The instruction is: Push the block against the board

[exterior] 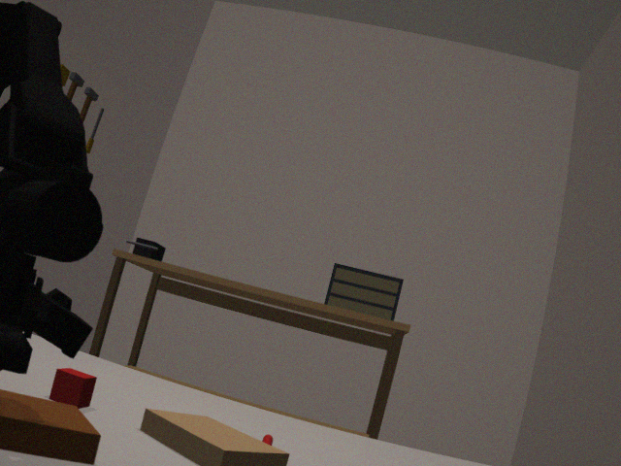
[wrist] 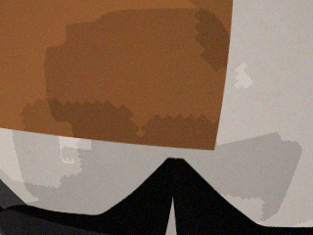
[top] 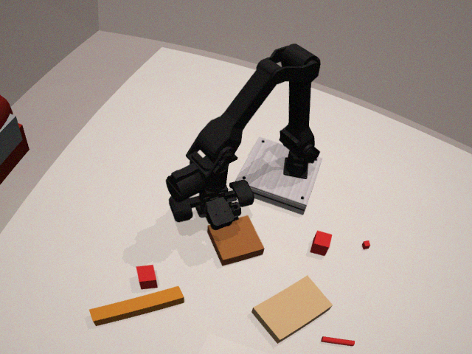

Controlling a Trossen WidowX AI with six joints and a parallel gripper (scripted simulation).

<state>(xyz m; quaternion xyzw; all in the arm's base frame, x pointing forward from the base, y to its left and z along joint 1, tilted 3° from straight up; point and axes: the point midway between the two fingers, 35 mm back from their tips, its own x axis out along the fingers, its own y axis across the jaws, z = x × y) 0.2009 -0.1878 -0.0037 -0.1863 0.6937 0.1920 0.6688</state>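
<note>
Now: gripper tip 4 cm short of the square brown block, 7 cm to the right of it and 1 cm below it. The rest, counted from my gripper tip: tan slab: 20 cm ahead, 23 cm to the left, 1 cm above; thin red stick: 27 cm ahead, 35 cm to the left; long orange board: 28 cm ahead, 11 cm to the right, 1 cm above.
</note>
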